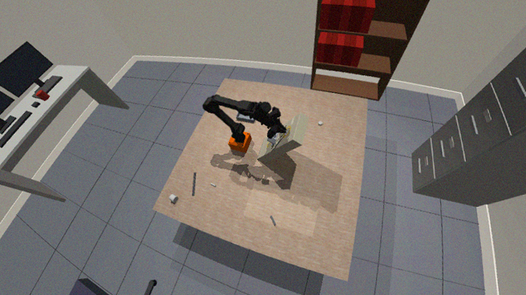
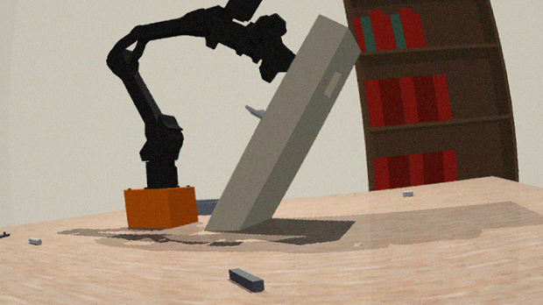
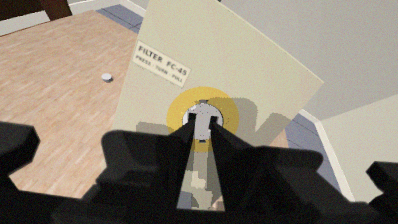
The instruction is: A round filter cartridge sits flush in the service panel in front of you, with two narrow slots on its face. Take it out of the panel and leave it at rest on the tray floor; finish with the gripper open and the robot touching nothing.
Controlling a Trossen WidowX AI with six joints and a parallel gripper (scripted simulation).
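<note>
Right now my gripper tip is 20 mm short of the round filter cartridge and 10 mm above it. Also, from my gripper tip: white peg 460 mm behind, 300 mm to the right, 280 mm below; dark block 20 mm behind, 450 mm to the right, 280 mm below; white piece 210 mm ahead, 290 mm to the left, 280 mm below.
</note>
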